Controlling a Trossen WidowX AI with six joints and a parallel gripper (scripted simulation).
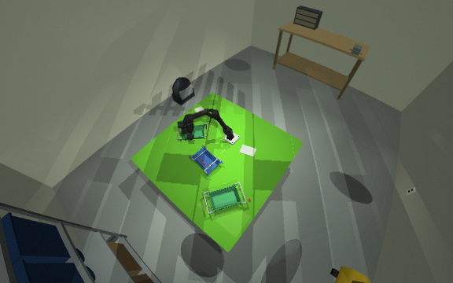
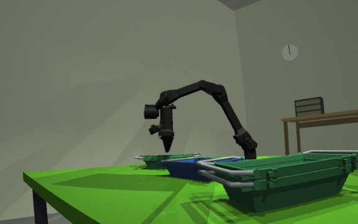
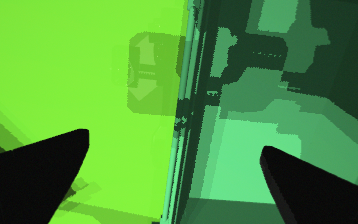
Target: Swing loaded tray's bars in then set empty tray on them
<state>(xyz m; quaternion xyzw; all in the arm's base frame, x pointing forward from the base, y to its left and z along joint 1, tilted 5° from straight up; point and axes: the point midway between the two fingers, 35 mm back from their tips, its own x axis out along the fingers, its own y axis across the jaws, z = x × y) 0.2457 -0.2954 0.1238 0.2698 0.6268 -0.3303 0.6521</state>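
Right now the green plastic tray is 60 mm behind my gripper tip, 50 mm to the right of it and 40 mm below it. Round my gripper tip: small red block (800 mm to the left, 210 mm ahead, 70 mm below).
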